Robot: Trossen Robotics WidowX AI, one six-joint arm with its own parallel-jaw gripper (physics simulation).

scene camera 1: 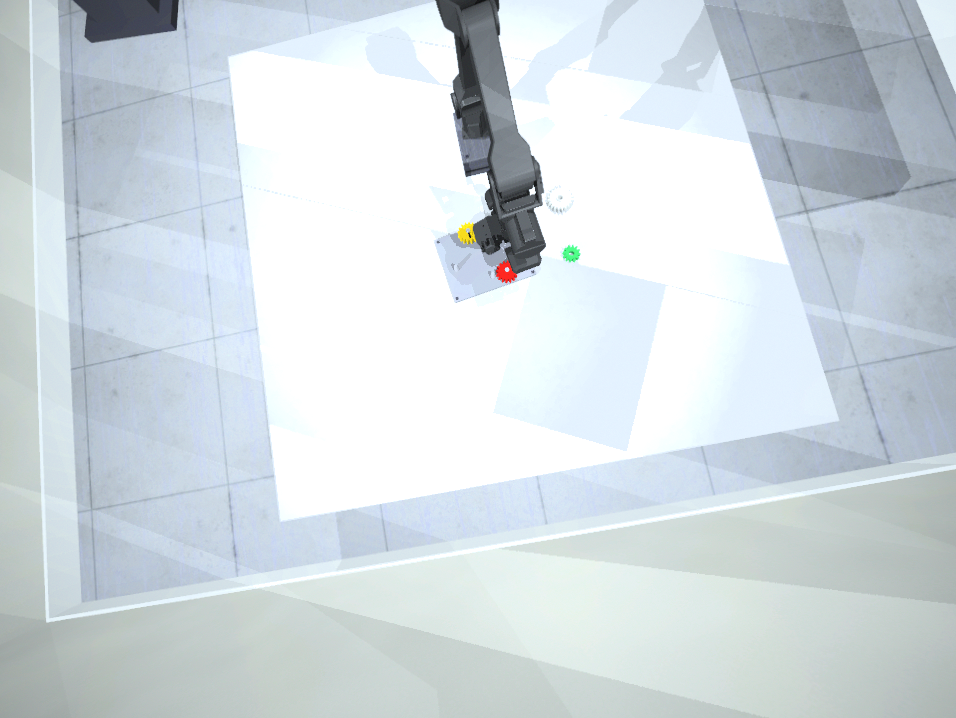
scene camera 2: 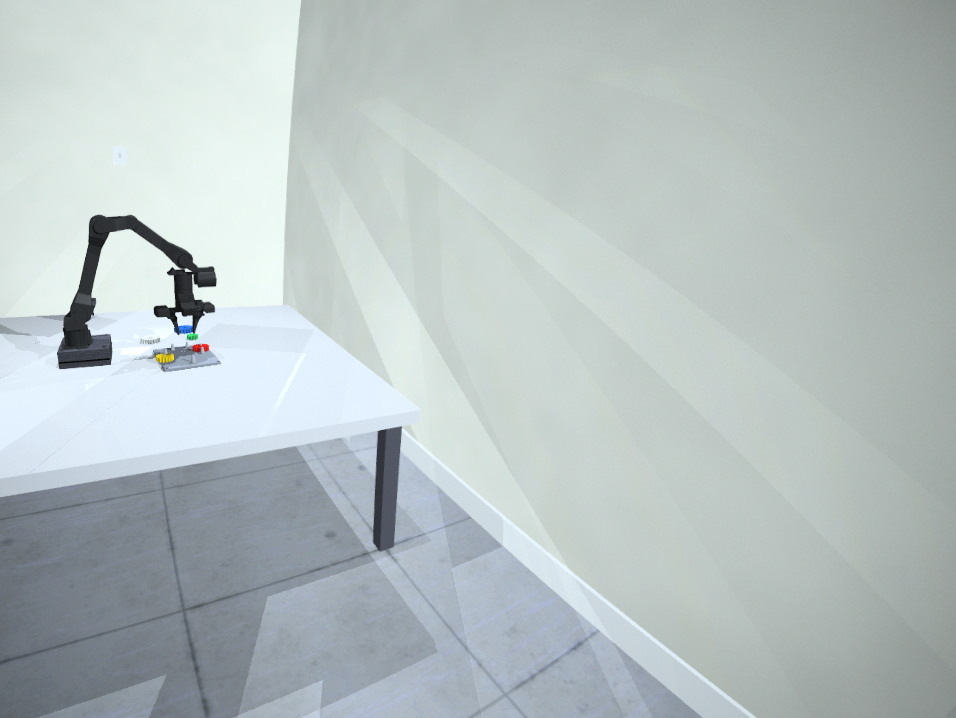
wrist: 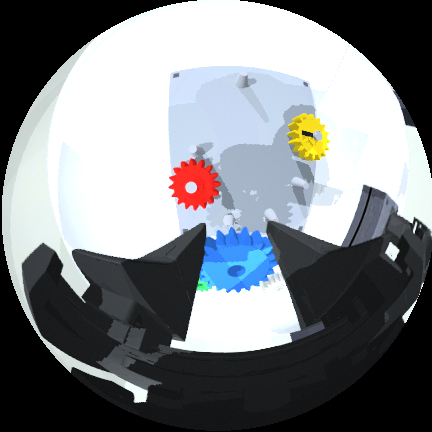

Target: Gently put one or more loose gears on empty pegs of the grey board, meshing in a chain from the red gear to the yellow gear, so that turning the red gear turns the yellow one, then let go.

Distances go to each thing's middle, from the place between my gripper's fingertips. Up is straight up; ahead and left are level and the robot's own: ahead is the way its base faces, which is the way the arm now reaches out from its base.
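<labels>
Counted from my hand: yellow gear [wrist: 302, 126] 60 mm behind, 100 mm to the right, 40 mm below; blue gear [wrist: 235, 260] 10 mm behind, 30 mm to the left, 10 mm above; grey board [scene camera 1: 473, 278] 70 mm to the right, 60 mm below; red gear [wrist: 200, 175] 50 mm ahead, 10 mm to the right, 40 mm below.
</labels>
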